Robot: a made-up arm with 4 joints. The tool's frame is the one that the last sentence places.
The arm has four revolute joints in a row. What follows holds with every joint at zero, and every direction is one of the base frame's.
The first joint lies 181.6 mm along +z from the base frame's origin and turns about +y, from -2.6 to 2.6 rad.
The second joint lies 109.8 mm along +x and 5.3 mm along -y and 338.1 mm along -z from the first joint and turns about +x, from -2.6 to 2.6 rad.
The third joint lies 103.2 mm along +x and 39.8 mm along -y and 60 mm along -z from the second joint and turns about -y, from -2.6 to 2.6 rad.
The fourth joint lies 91 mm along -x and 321.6 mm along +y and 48.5 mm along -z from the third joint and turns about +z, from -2.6 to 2.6 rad.
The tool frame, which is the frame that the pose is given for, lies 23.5 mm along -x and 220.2 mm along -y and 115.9 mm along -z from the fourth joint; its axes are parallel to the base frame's.
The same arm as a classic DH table. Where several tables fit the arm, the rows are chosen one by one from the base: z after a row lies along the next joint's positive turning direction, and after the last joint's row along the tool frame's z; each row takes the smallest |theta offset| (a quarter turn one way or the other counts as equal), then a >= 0, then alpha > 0; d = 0 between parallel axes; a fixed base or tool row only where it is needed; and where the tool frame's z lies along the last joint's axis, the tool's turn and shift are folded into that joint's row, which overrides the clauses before.
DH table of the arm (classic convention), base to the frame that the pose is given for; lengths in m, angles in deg. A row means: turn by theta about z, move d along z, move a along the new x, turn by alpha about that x. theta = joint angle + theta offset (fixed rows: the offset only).
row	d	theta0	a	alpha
base (fixed)	0.1816	0	0	-90
joint 1	-0.0053	90	0.3381	90
joint 2	0.213	0	0.06	90
joint 3	-0.2818	-90	0.091	90
joint 4	0	83.91	0.2215	0
tool (fixed)	-0.1644	96.09	0	0
Joint limits (deg, base to tool): -148.97..148.97 -148.97..148.97 -148.97..148.97 -148.97..148.97

